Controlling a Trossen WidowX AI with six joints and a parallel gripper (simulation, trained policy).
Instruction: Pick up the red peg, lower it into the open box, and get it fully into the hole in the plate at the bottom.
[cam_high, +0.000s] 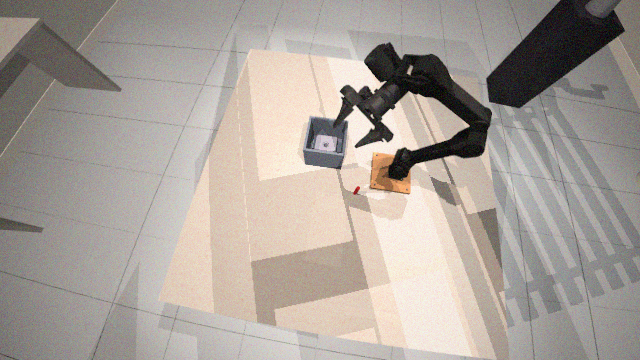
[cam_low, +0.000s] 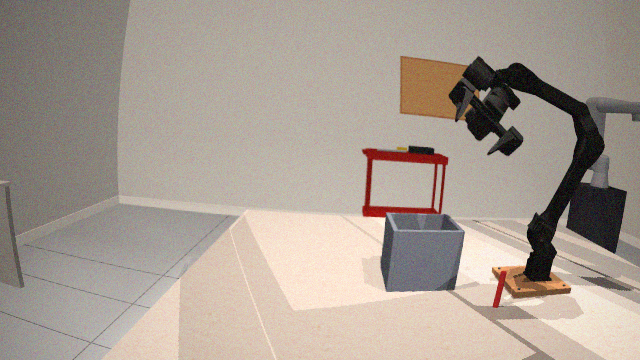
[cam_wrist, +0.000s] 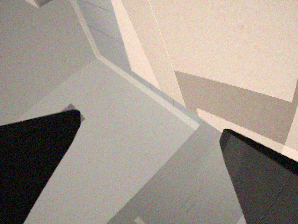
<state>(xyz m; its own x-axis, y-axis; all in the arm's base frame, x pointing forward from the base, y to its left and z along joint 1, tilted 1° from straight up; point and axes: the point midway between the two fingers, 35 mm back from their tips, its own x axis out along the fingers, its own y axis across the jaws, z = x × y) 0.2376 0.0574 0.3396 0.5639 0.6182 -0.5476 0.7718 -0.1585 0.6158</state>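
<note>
Now: the red peg 30 cm below my gripper tip, 9 cm behind it and 5 cm to the left of it. The rest, counted from my gripper tip: light grey plate (29 cm below, 12 cm to the right, 7 cm ahead).
</note>
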